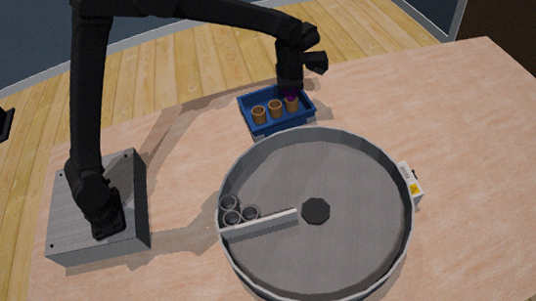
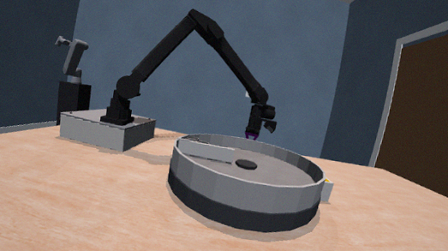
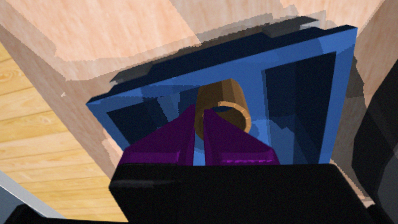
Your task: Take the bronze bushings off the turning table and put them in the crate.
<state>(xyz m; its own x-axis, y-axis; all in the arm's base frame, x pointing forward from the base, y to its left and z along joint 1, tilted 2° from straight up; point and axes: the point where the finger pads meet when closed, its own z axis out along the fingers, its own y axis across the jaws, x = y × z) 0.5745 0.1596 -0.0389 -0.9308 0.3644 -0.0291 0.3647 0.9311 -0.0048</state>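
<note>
My gripper is now 6 cm past the blue crate, 1 cm to the left of it and 1 cm above it. Round my hand: turning table (36 cm to the right, 13 cm behind, 2 cm above).
</note>
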